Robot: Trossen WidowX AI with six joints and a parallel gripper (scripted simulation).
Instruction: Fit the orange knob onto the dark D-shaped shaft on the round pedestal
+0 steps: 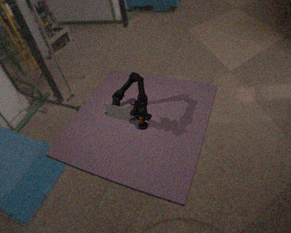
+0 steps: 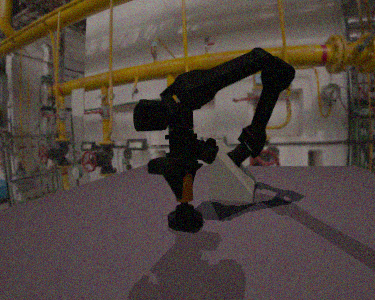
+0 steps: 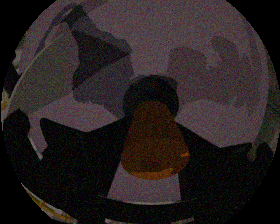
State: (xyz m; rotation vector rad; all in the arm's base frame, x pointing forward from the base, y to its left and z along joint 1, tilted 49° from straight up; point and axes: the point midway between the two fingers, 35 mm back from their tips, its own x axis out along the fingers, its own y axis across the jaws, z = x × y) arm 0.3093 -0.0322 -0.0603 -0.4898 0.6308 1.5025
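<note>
The orange knob is 2 cm above my gripper tip. Round my gripper tip: pedestal (4 cm below).
</note>
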